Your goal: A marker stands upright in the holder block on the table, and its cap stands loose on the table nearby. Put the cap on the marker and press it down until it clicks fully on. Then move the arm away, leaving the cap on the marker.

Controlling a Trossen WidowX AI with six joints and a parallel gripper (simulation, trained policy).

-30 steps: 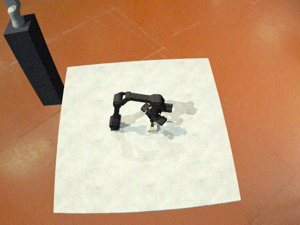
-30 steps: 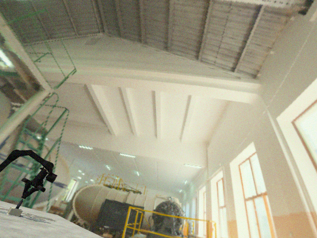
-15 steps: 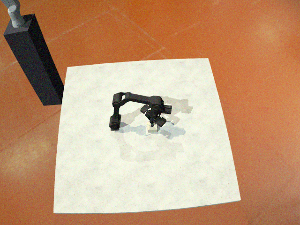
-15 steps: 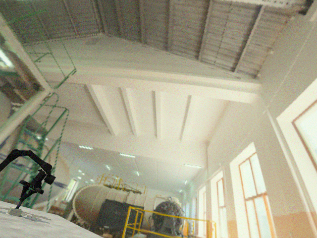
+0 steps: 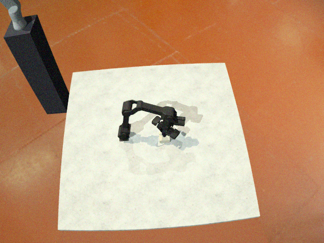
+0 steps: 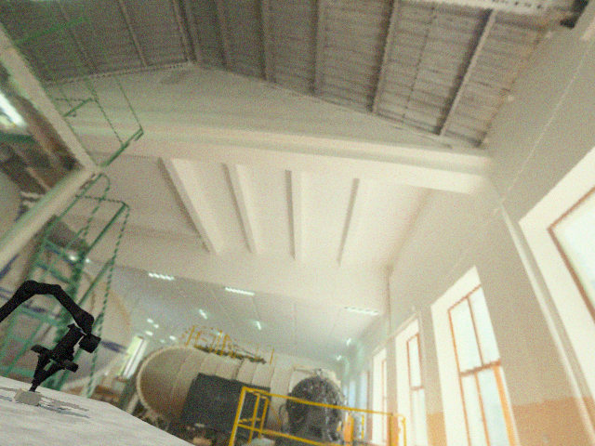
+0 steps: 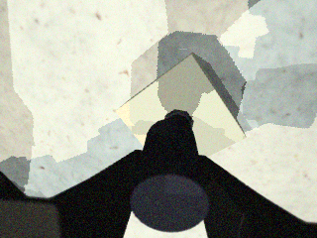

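Right now my gripper tip is 60 mm above the holder block. Also, from my gripper tip: dark cap (10 mm above).
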